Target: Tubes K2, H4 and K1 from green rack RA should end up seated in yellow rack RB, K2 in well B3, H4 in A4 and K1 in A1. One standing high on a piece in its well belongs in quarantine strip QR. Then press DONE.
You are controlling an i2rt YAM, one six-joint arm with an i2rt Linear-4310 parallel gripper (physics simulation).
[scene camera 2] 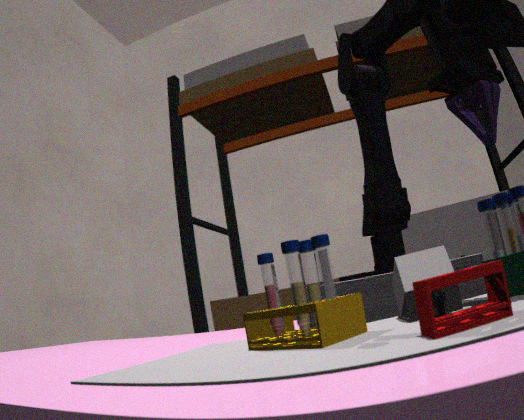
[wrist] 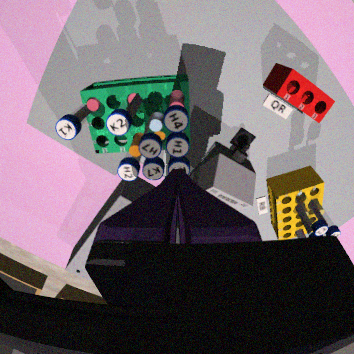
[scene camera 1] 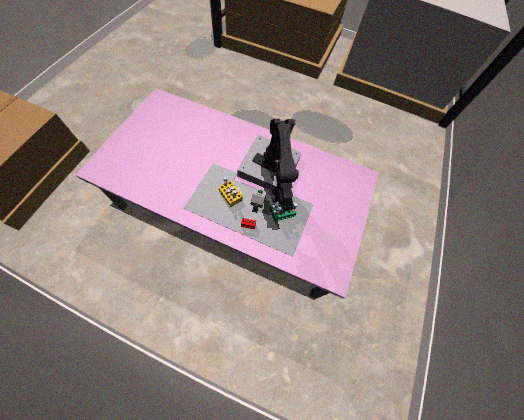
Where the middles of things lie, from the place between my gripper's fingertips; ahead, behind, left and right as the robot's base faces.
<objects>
The grey box (scene camera 2: 409, 268) lies 30 mm behind my hand, 130 mm to the right of it and 150 mm below it.
</objects>
